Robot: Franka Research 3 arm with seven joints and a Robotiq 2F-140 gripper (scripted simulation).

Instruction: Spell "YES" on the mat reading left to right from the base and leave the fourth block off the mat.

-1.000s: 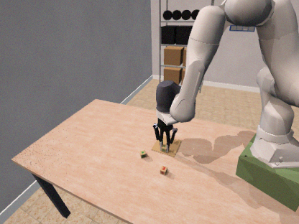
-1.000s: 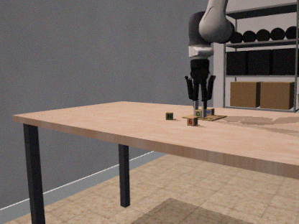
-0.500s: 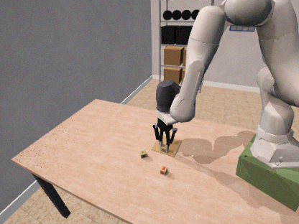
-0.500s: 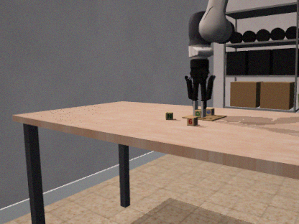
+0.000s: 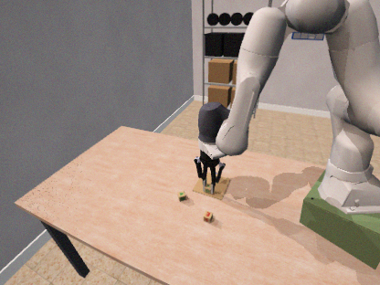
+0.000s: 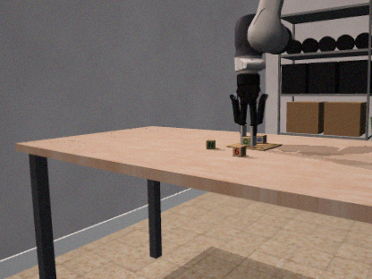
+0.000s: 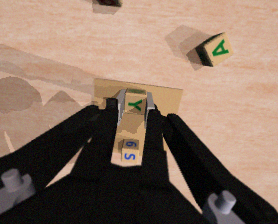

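Right now my hand is 2 cm above the Y block. From my hand the other things lie so: green N block: 11 cm ahead, 7 cm to the left, 3 cm below; S block: 9 cm to the right, 2 cm below, 1 cm behind; tan mat: 5 cm to the right, 4 cm below.
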